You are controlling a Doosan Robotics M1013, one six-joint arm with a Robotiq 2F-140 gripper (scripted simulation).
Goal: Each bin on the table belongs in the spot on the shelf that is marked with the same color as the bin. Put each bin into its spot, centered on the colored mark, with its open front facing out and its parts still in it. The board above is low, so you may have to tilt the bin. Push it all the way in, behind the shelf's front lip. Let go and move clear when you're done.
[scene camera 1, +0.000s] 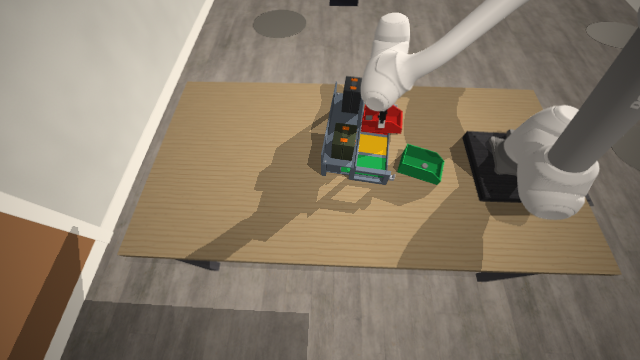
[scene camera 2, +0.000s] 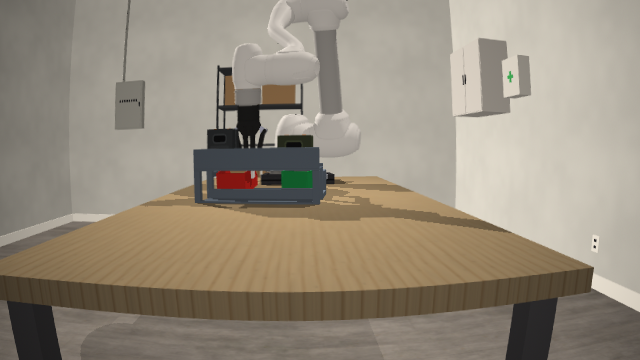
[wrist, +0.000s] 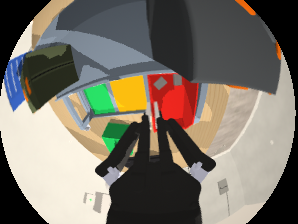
Labels:
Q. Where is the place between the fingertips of my gripper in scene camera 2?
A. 250, 177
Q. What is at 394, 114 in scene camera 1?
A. A red bin.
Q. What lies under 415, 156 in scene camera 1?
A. A green bin.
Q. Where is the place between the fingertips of my gripper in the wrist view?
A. At 152, 107

